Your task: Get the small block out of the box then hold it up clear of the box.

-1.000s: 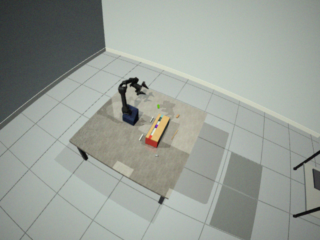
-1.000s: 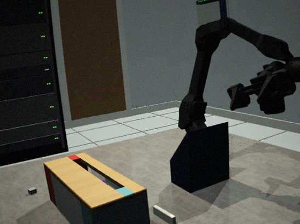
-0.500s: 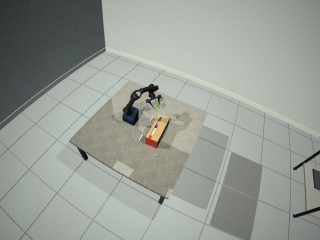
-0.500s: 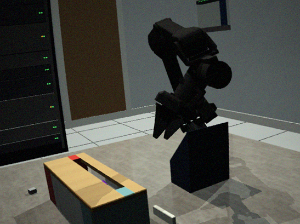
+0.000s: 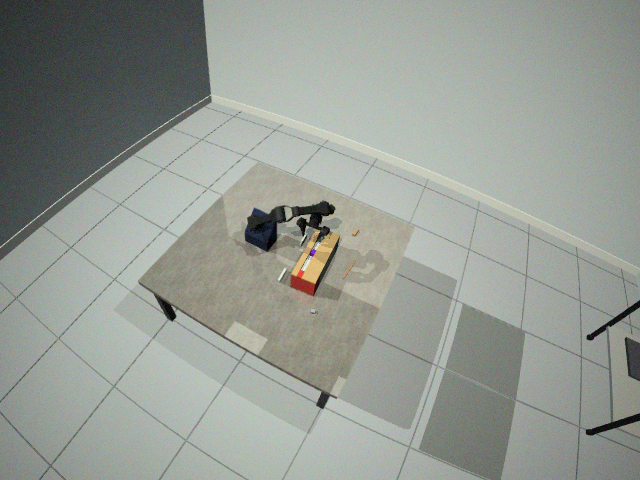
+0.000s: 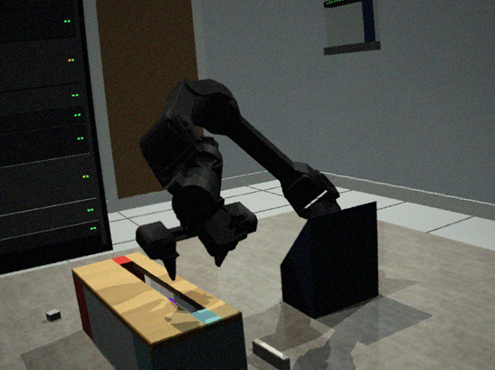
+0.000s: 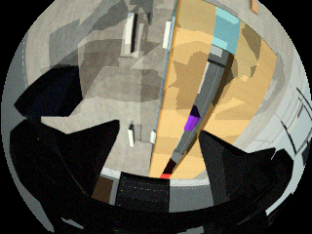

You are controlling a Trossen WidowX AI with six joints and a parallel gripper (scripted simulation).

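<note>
Now: gripper tip 7 cm above the purple block, 5 cm short of it and 3 cm to the left of it. The rest, counted from my gripper tip: box (9 cm below, 6 cm to the right, 4 cm ahead); then green block (34 cm to the left, 15 cm below, 14 cm behind); then thin stick (26 cm ahead, 15 cm below, 5 cm to the left).
</note>
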